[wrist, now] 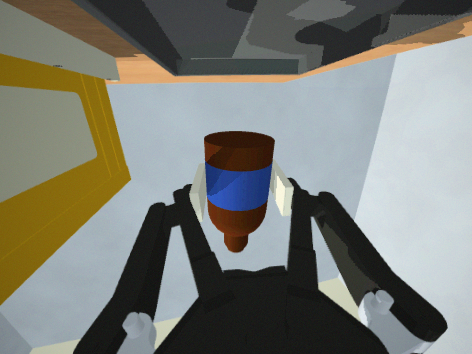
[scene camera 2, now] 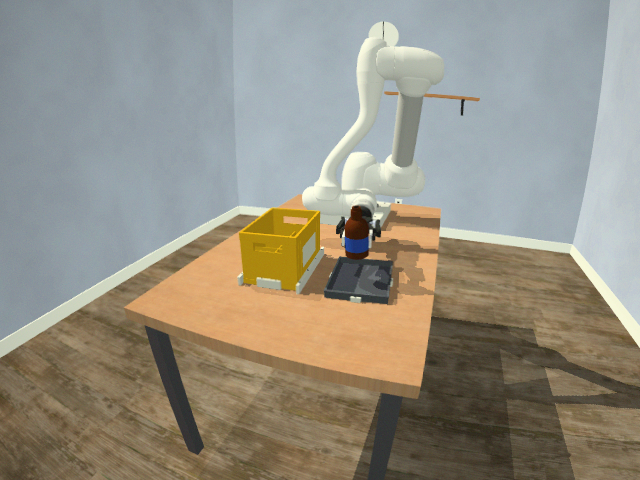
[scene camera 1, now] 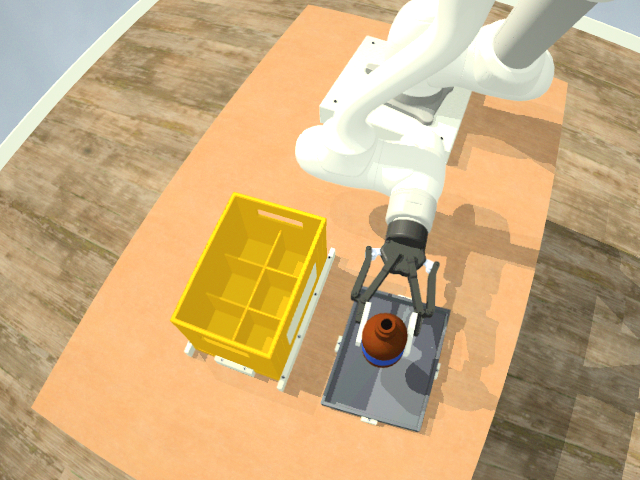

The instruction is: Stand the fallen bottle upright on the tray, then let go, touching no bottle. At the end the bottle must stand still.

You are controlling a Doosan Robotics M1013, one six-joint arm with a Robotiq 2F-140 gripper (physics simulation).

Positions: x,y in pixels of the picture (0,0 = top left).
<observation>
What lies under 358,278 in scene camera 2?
A grey tray.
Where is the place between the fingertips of my gripper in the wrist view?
237,172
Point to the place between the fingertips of my gripper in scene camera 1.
At 382,349
</observation>
